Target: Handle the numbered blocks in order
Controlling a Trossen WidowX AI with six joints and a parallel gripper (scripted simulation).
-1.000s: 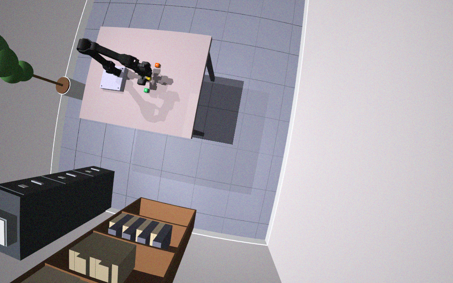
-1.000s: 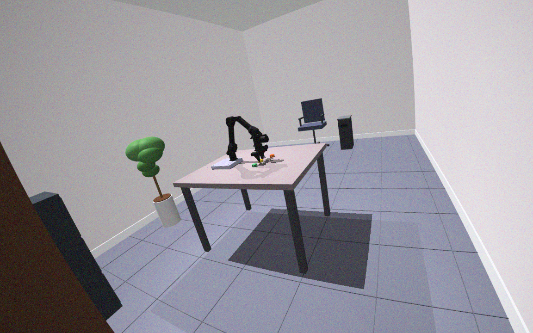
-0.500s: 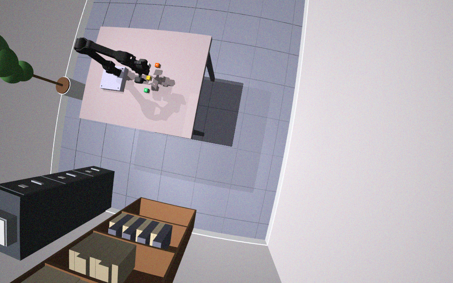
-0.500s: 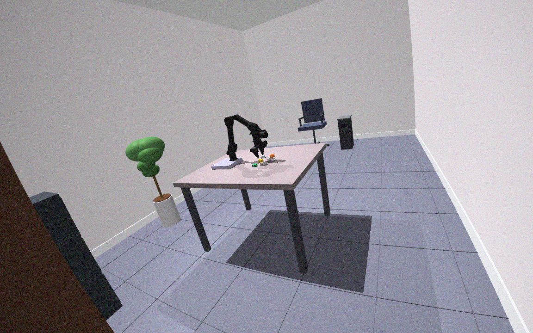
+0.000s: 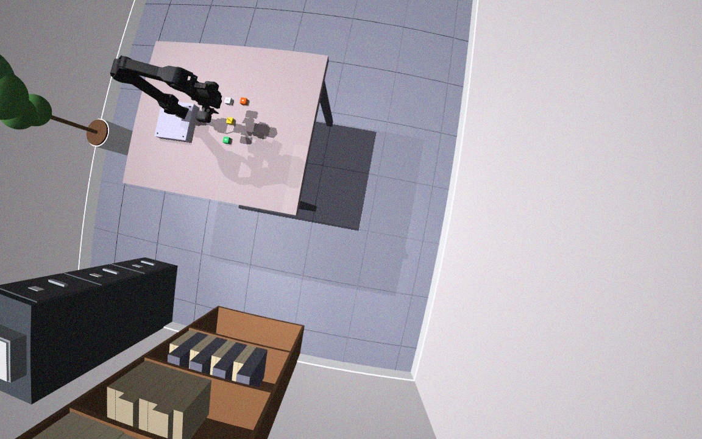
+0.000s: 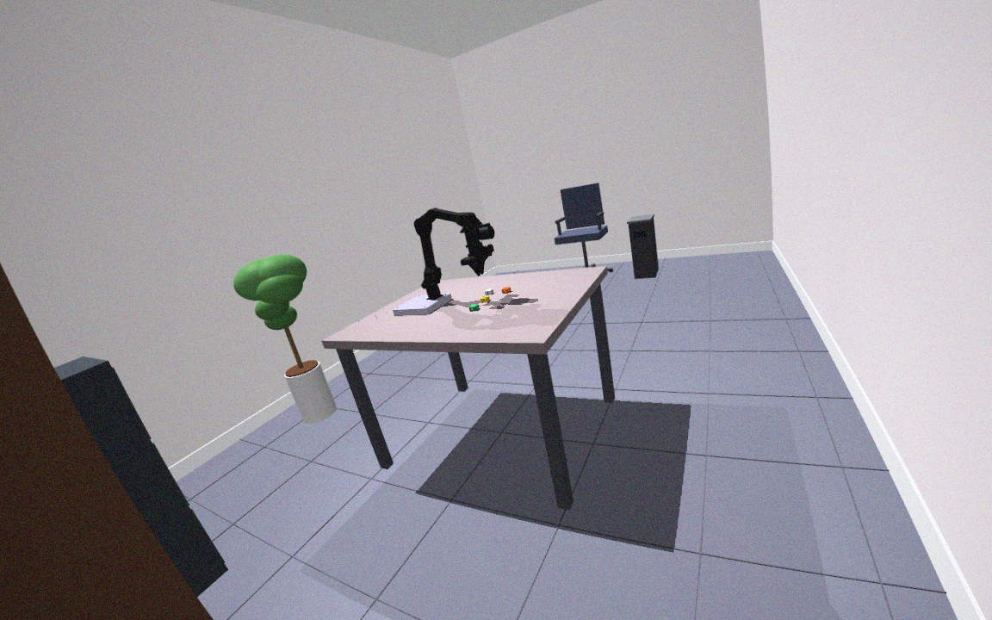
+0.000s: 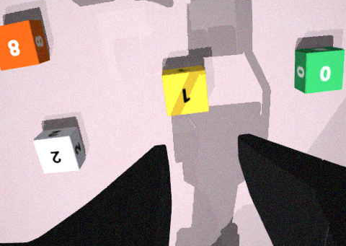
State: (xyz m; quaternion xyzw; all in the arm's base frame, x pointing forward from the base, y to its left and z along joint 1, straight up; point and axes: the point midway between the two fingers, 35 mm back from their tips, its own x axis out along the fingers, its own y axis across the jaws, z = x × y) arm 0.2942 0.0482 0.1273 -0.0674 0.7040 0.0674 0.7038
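Now: the white block 70 mm behind my gripper tip, 100 mm to the left of it and 110 mm below it. Also, from my gripper tip: green block: 20 mm ahead, 110 mm to the right, 110 mm below; yellow block: 10 mm behind, 110 mm below; orange block: 20 mm ahead, 130 mm to the left, 110 mm below.
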